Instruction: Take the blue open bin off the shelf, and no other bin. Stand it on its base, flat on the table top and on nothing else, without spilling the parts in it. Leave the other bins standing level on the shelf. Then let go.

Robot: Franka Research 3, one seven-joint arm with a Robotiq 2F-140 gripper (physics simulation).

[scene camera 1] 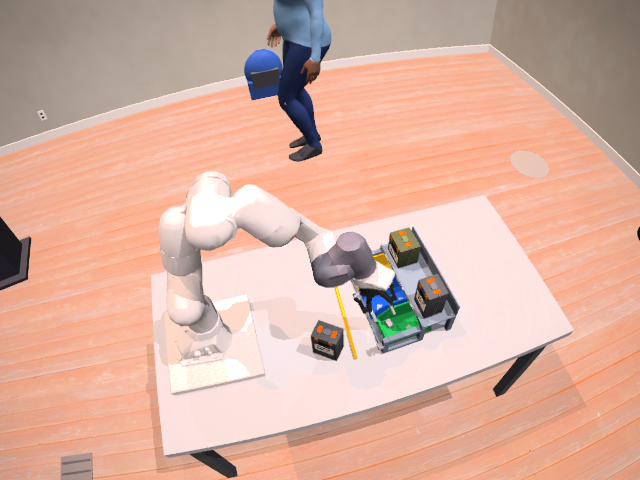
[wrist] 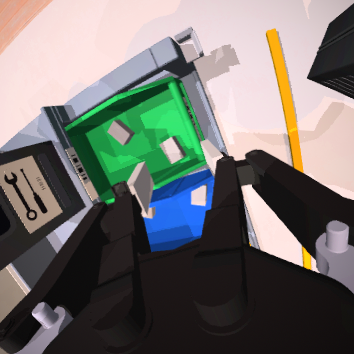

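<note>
The blue open bin (scene camera 1: 398,295) (wrist: 175,220) sits on the grey shelf (scene camera 1: 410,276) (wrist: 150,62), between the green bin (scene camera 1: 400,328) (wrist: 160,112) and the yellow bin (scene camera 1: 381,259). Light parts show in the blue bin, much of which is hidden by the fingers and gripper body. My gripper (scene camera 1: 383,313) (wrist: 176,163) is partly open with nothing between its fingers. It is over the shelf, with its tips above the border of the blue and green bins. In the wrist view one fingertip overlaps the blue-green border and the other overlaps the shelf's front edge. Contact cannot be told.
An olive box (scene camera 1: 405,248) and a dark box (scene camera 1: 431,297) (wrist: 30,192) stand on the shelf's rear upper board. Another dark box (scene camera 1: 327,341) (wrist: 335,55) stands on the table (scene camera 1: 289,397). A yellow strip (scene camera 1: 346,325) (wrist: 285,90) lies before the shelf. A person (scene camera 1: 299,77) stands behind the table.
</note>
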